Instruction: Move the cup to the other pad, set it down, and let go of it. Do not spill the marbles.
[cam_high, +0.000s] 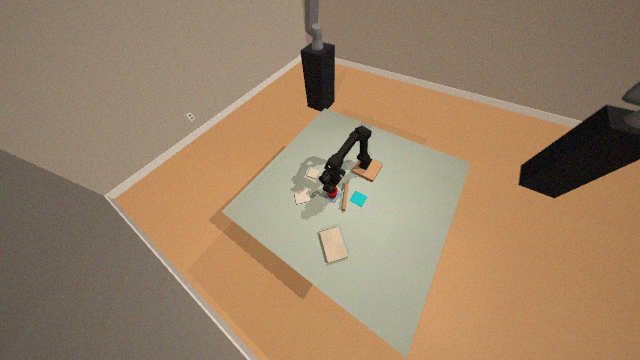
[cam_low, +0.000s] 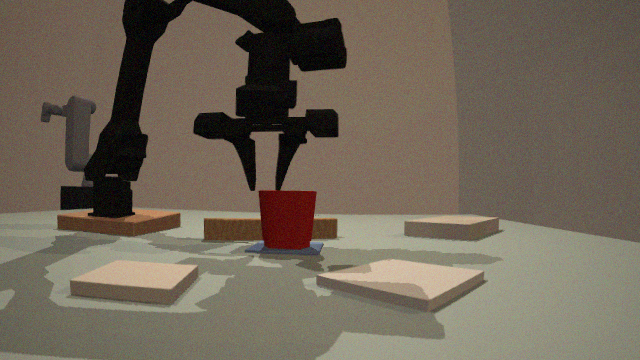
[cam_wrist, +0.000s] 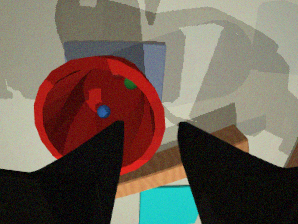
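Now: the red cup 30 mm ahead of my gripper tip and 30 mm below it. The rest, counted from my gripper tip: cyan pad (40 mm behind, 170 mm to the left, 80 mm below); long wooden bar (10 mm behind, 90 mm to the left, 70 mm below).
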